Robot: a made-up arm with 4 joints.
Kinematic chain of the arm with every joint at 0, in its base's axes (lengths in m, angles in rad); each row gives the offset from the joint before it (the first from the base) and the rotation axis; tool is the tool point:
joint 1: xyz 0 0 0.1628 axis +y
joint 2: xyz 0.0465 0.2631 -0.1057 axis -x
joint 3: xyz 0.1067 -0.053 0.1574 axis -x
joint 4: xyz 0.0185 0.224 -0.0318 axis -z
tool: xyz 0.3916 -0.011 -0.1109
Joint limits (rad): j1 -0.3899..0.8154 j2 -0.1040..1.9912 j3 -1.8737..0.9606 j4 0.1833..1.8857
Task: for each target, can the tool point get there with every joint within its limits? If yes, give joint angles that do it. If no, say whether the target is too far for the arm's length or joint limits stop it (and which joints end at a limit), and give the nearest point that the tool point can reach.
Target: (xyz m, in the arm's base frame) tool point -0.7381 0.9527 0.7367
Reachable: no: too far | nearest point -0.0198 0.4549 0.3161 | short by 0.970 m
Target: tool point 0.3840 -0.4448 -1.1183
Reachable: no: too far | nearest point 0.2673 0.1791 -0.3475 | short by 0.999 m
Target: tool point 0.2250 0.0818 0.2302
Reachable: yes | joints 0.1783 0.5187 0.4174 1.4461
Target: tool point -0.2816 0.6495 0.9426
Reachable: no: joint limits stop it (at a limit: joint 1, joint 3) | nearest point 0.0332 0.3922 0.3995 | short by 0.678 m
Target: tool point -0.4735 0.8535 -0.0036
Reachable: no: joint limits stop it (at a limit: joint 1, joint 3, joint 4) | nearest point -0.1021 0.3838 0.0118 | short by 0.599 m
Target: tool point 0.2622 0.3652 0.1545
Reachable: yes | joints 0.5690 1.7059 0.2966 1.4053
